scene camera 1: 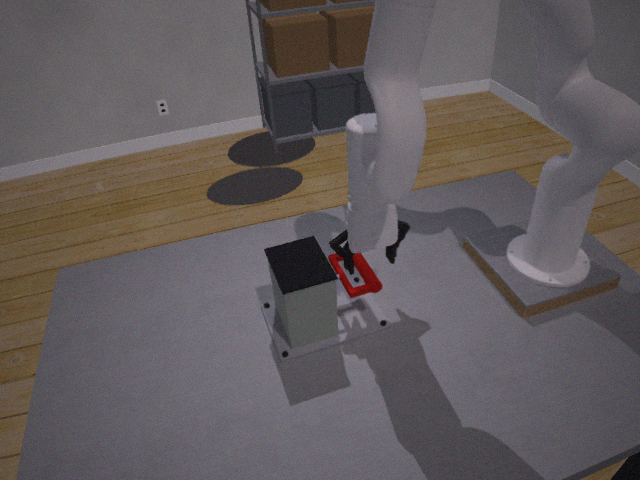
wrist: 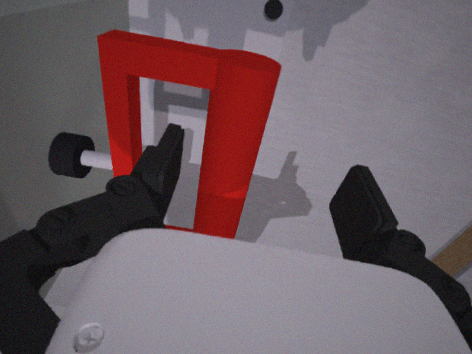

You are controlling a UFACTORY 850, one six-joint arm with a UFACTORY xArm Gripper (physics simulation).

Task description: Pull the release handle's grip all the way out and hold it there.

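Note:
The red release handle is a rectangular frame with a thick round grip bar (scene camera 1: pixel 368 272) (wrist: pixel 235 135) on its outer side. A short pale shaft (wrist: pixel 97 159) with a black collar (wrist: pixel 71 155) joins it to the side of a grey-green box (scene camera 1: pixel 310 315) (wrist: pixel 45 75) with a black top. My gripper (scene camera 1: pixel 371 266) (wrist: pixel 263 168) is open, pointing down. One finger is at the frame's opening, between its inner bar and the grip; the other is outside the grip, with a wide gap. Nothing is clamped. How deep the first finger reaches is hard to tell.
The box stands on a pale base plate (scene camera 1: pixel 373 310) with black bolts, on the grey table (scene camera 1: pixel 155 361). The arm's wood-edged base board (scene camera 1: pixel 573 299) is at the right. A shelf rack (scene camera 1: pixel 299 75) with boxes stands behind the table.

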